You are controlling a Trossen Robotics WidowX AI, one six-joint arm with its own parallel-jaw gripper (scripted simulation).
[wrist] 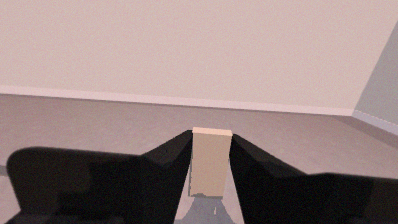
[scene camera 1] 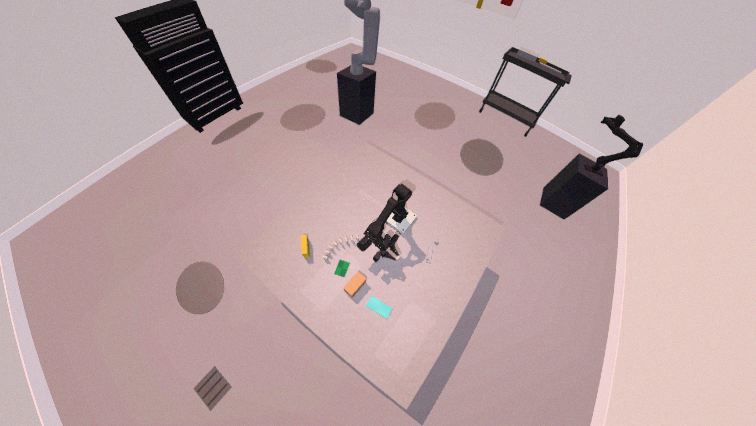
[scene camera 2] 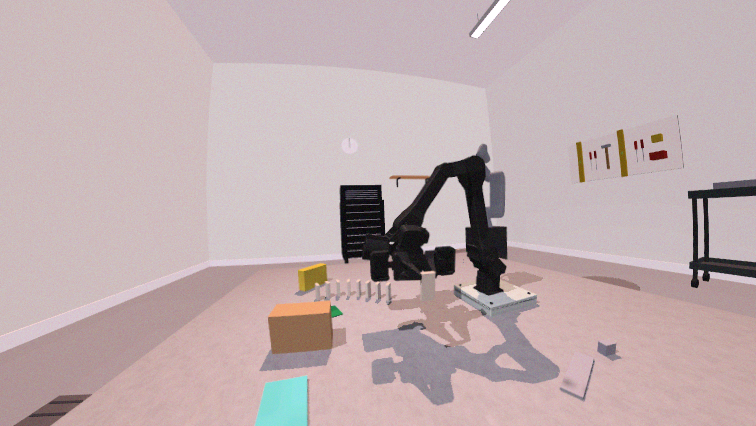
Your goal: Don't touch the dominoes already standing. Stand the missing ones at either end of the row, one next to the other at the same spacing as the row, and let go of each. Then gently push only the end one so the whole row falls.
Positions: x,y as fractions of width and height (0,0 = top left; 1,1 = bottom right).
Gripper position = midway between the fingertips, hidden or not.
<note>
My gripper (scene camera 2: 0.57,0.65) holds a pale domino (wrist: 0.53,0.72). I also see an orange box (scene camera 2: 0.40,0.77).
My gripper shows as well in the wrist view (wrist: 0.53,0.62). The wrist view misses the orange box: it is out of frame.
</note>
